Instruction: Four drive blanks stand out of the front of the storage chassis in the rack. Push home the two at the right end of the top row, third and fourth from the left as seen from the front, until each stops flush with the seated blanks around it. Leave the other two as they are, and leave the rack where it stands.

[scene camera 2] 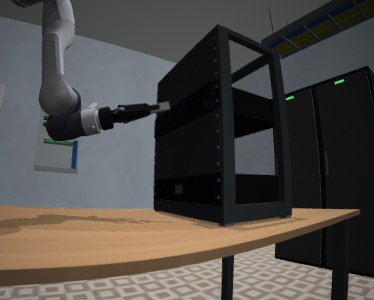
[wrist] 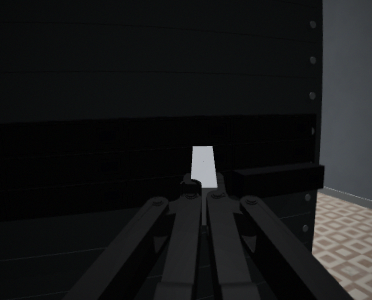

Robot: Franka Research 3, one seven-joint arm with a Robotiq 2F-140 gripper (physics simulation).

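The rack [scene camera 2: 226, 150] [wrist: 316, 77] stands upright on the table. The storage chassis [scene camera 2: 192, 104] [wrist: 100, 167] is a very dark band across its front. In the wrist view one dark drive blank [wrist: 280, 180] stands out at the lower right of the chassis, right of the fingertips. The top-row blanks are too dark to tell apart or to judge flush, and single blanks cannot be made out in the scene view. My gripper [scene camera 2: 164, 107] [wrist: 202, 161] is shut and empty, its pale fingertips pointing at the chassis front, left of that blank. Whether they touch is unclear.
The wooden table [scene camera 2: 100, 245] carries the rack. Smooth dark panels [scene camera 2: 187, 150] [wrist: 150, 55] lie above and below the chassis. A lower unit [scene camera 2: 200, 190] has a small grey label. Tall black cabinets [scene camera 2: 345, 165] stand behind at the right. A wall panel [scene camera 2: 57, 155] hangs behind the arm.
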